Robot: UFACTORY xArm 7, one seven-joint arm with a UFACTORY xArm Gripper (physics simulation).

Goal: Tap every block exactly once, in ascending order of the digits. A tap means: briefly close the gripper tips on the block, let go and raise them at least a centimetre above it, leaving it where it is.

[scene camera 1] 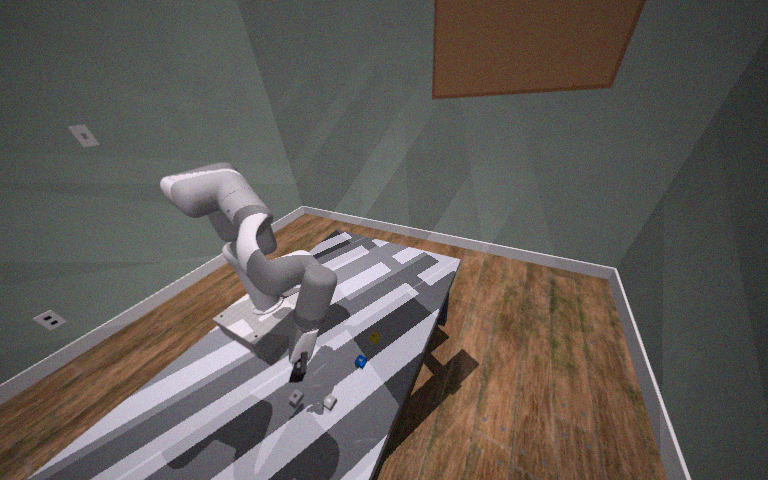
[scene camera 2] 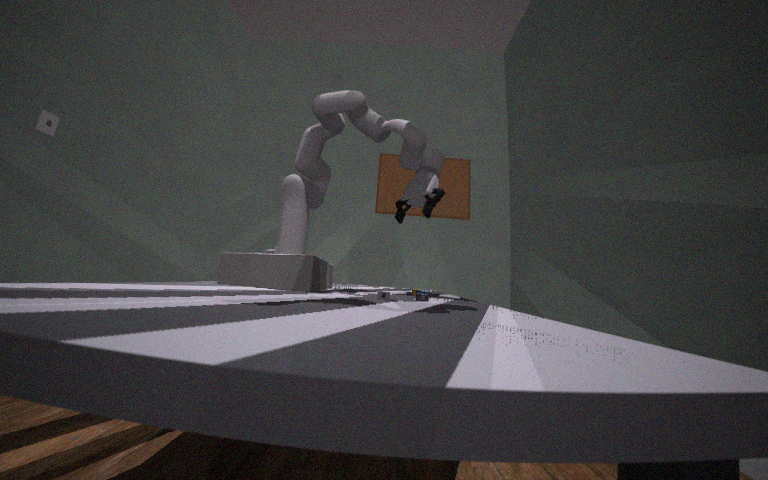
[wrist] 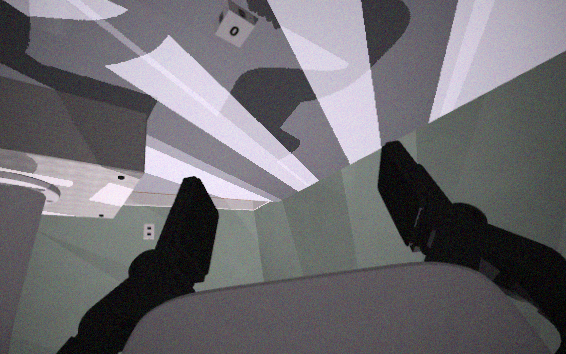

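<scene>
A pale grey block (scene camera 1: 296,397) and a white block (scene camera 1: 330,402) sit apart on the table. A blue block (scene camera 1: 360,361) (scene camera 2: 421,296) and a yellow block (scene camera 1: 374,337) (scene camera 2: 414,292) sit farther along it. A pale block (scene camera 2: 384,295) also shows in scene camera 2. In the wrist view, a pale block marked 0 (wrist: 234,30) lies near the top edge; which of the two pale blocks it is I cannot tell. Other digits are too small to read. My gripper (scene camera 1: 296,376) (scene camera 2: 413,218) (wrist: 292,180) is open and empty, tilted, high above the table and blocks.
The patterned table (scene camera 1: 141,407) (scene camera 2: 283,399) carries the robot's pale base box (scene camera 1: 240,327) (scene camera 2: 263,271). The table's long edge drops to the wooden floor on the right in scene camera 1. An orange board (scene camera 1: 532,45) (scene camera 2: 390,169) hangs on the wall.
</scene>
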